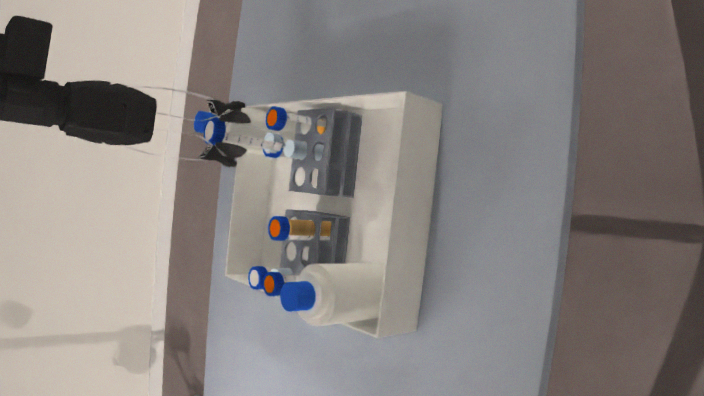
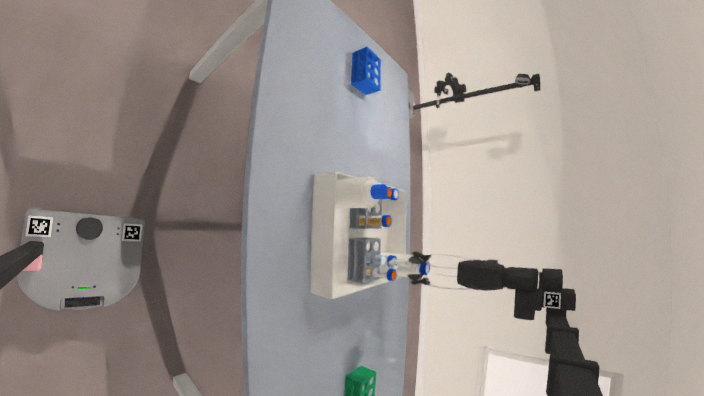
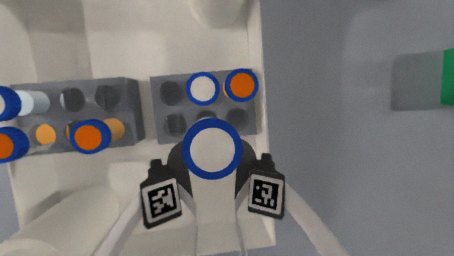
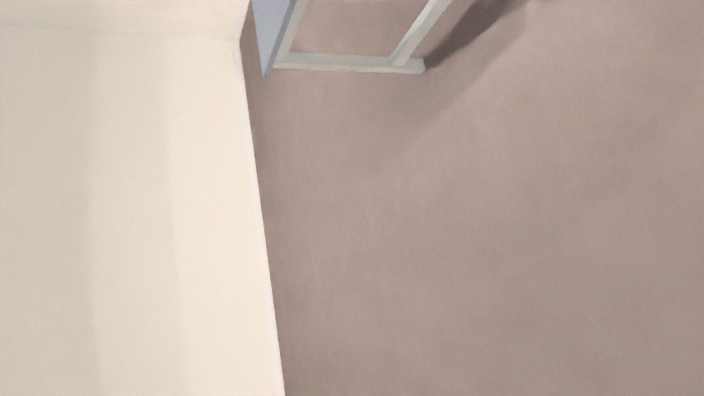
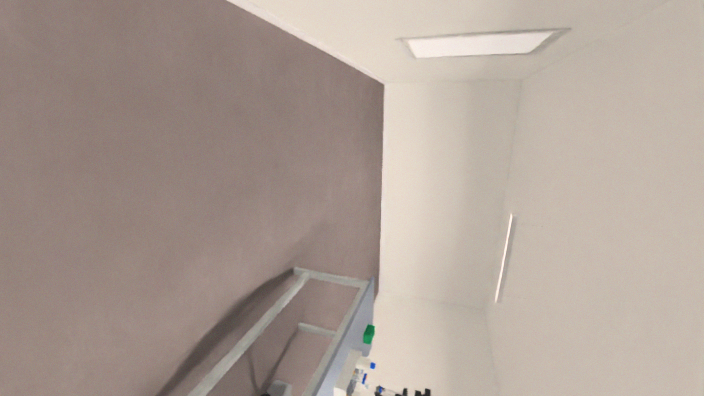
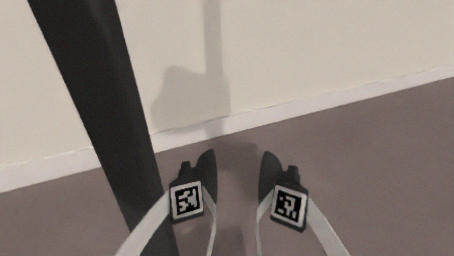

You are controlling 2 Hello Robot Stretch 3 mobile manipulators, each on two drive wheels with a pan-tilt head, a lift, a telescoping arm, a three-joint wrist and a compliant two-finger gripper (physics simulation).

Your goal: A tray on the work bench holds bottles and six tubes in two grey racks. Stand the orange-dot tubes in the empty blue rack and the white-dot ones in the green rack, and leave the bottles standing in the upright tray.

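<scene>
The r1 gripper [image 1: 230, 134] [image 2: 419, 268] [image 3: 212, 161] is shut on a white-dot tube [image 1: 214, 131] [image 2: 424, 268] [image 3: 212, 148], held upright above a grey rack [image 1: 336, 150] [image 3: 159, 109]. That rack holds another white-dot tube [image 3: 202, 88] and an orange-dot tube [image 1: 273, 118] [image 3: 242, 85]. The other grey rack [image 3: 132, 110] holds two orange-dot tubes, one [image 1: 276, 228] [image 3: 88, 136] nearer, and a white-dot tube [image 1: 257, 277]. A blue-capped bottle [image 1: 350, 295] stands in the tray [image 1: 417, 200] [image 2: 322, 235]. The r2 gripper [image 6: 237, 167] is open and empty, over the floor.
The blue rack [image 2: 357, 72] and the green rack [image 2: 354, 382] [image 5: 369, 335] stand on the bench [image 1: 510, 200] at opposite sides of the tray. A second blue cap [image 1: 202, 120] shows behind the r1 fingers. A dark post [image 6: 100, 100] stands beside the r2 gripper, near a wall.
</scene>
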